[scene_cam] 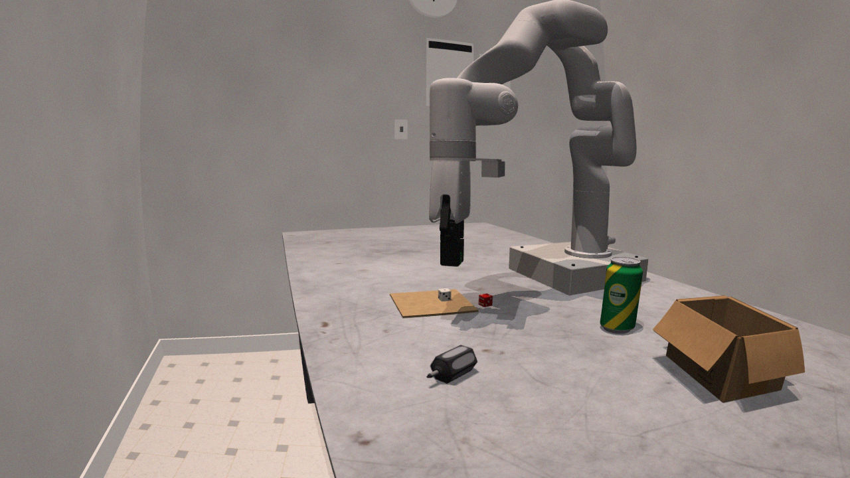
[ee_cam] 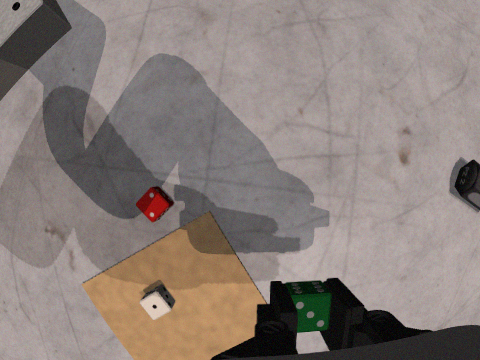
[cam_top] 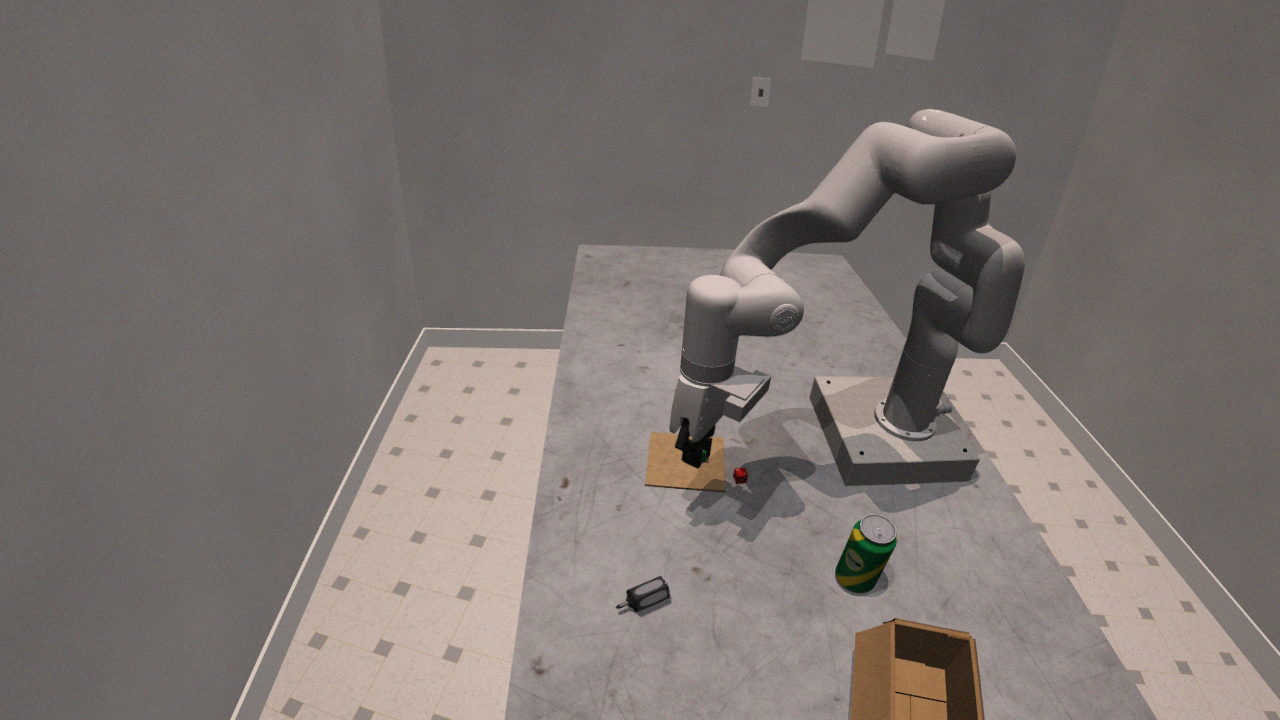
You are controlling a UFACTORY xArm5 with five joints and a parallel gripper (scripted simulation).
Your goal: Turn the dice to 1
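Now: hand 11 cm above the red die, 10 cm past it and 3 cm to the left of it. Also, from my hand: tan mat (12 cm below, 10 cm to the right, 2 cm behind); green die (1 cm below); white die (11 cm below, 9 cm to the right, 5 cm behind).
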